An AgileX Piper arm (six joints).
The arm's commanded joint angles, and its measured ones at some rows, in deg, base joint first. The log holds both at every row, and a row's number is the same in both.
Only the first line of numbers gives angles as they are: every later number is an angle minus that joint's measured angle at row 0.
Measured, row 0: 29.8, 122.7, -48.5, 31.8, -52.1, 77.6
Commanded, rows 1 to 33: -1.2, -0.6, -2.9, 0.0, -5.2, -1.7; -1.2, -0.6, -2.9, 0.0, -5.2, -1.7; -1.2, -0.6, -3.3, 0.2, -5.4, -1.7; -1.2, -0.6, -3.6, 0.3, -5.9, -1.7; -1.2, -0.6, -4.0, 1.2, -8.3, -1.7; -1.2, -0.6, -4.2, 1.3, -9.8, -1.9; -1.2, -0.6, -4.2, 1.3, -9.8, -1.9; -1.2, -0.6, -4.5, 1.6, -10.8, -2.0; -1.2, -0.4, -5.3, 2.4, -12.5, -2.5; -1.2, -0.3, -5.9, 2.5, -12.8, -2.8; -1.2, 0.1, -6.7, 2.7, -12.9, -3.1; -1.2, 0.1, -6.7, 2.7, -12.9, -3.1; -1.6, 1.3, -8.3, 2.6, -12.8, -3.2; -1.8, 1.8, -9.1, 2.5, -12.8, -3.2; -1.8, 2.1, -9.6, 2.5, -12.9, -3.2; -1.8, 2.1, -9.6, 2.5, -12.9, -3.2; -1.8, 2.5, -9.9, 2.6, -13.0, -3.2; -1.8, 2.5, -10.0, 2.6, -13.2, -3.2; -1.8, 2.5, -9.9, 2.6, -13.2, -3.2; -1.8, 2.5, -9.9, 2.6, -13.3, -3.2; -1.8, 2.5, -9.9, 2.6, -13.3, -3.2; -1.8, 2.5, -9.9, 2.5, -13.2, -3.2; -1.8, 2.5, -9.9, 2.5, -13.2, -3.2; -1.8, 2.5, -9.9, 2.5, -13.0, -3.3; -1.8, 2.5, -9.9, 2.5, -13.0, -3.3; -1.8, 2.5, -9.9, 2.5, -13.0, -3.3; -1.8, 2.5, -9.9, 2.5, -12.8, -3.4; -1.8, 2.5, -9.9, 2.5, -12.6, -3.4; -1.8, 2.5, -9.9, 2.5, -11.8, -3.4; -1.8, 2.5, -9.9, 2.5, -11.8, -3.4; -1.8, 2.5, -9.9, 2.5, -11.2, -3.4; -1.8, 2.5, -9.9, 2.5, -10.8, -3.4; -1.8, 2.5, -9.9, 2.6, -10.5, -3.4
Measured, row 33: 0.7, 2.8, -4.8, 6.2, 1.6, -2.5
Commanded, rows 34 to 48: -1.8, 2.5, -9.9, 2.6, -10.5, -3.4; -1.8, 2.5, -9.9, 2.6, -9.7, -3.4; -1.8, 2.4, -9.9, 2.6, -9.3, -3.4; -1.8, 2.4, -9.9, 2.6, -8.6, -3.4; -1.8, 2.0, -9.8, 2.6, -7.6, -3.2; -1.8, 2.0, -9.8, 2.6, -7.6, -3.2; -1.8, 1.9, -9.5, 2.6, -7.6, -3.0; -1.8, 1.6, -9.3, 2.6, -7.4, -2.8; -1.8, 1.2, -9.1, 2.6, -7.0, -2.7; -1.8, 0.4, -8.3, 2.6, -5.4, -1.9; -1.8, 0.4, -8.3, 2.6, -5.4, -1.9; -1.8, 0.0, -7.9, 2.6, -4.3, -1.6; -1.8, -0.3, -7.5, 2.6, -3.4, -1.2; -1.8, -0.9, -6.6, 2.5, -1.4, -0.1; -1.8, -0.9, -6.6, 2.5, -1.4, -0.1
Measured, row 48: 0.0, 1.0, -4.6, 5.6, 5.7, -1.4
